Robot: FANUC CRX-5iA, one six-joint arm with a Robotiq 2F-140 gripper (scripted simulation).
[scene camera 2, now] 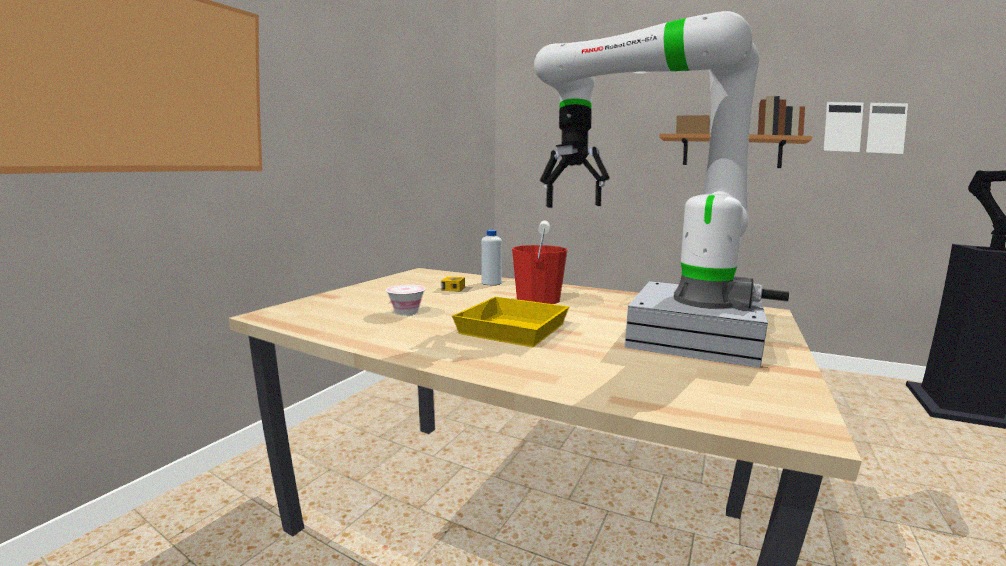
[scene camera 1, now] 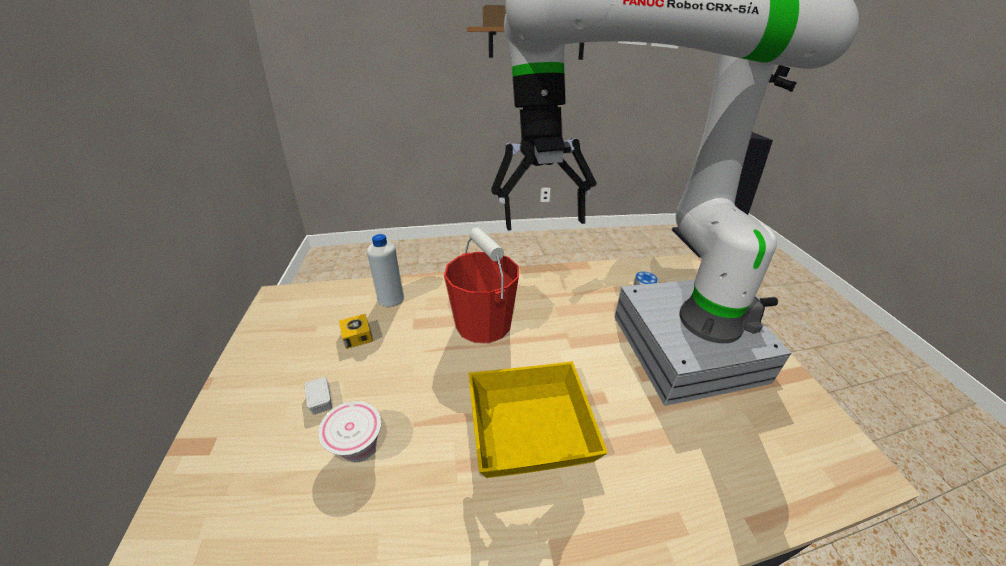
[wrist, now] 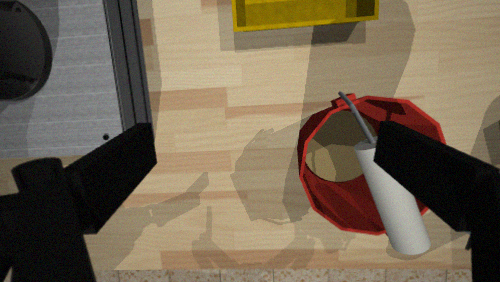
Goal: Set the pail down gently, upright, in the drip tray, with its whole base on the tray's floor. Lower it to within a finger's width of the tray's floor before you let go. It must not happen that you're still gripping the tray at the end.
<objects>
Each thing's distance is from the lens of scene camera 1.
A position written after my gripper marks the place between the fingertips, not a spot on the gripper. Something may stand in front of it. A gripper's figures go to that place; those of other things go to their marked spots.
my gripper [scene camera 1: 545,225]: 76 cm
red pail [scene camera 1: 473,281]: 96 cm
</objects>
